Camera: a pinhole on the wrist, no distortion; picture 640 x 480 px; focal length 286.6 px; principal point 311.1 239.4 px. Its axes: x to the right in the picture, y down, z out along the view. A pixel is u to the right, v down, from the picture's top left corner.
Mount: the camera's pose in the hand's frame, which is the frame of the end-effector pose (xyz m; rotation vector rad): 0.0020 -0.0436 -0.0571 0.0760 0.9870 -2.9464
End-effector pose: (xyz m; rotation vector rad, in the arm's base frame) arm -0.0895 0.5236 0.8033 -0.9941 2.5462 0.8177
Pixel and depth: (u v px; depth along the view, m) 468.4 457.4 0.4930
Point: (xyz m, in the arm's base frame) 0.5542 0.3347 0.5890
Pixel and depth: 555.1 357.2 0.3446
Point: 0.3858 0.5276 0.6959
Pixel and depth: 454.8 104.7 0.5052
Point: 0.2524 0.8579 0.4857
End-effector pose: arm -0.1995 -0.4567 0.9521 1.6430 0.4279 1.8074
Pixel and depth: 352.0 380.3 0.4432
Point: 0.0757 -0.1725 0.6207
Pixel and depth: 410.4 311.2 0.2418
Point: -0.0494 -0.3551 0.7500
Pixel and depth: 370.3 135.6 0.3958
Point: 0.1717 -0.4598 0.8239
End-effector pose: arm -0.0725 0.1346 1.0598 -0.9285 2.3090 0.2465
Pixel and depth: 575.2 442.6 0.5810
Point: 0.7796 -0.0544 1.3316
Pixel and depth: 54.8 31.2 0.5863
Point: 0.0307 0.0969 0.2175
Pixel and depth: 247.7 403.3 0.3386
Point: 0.2069 -0.1621 0.9585
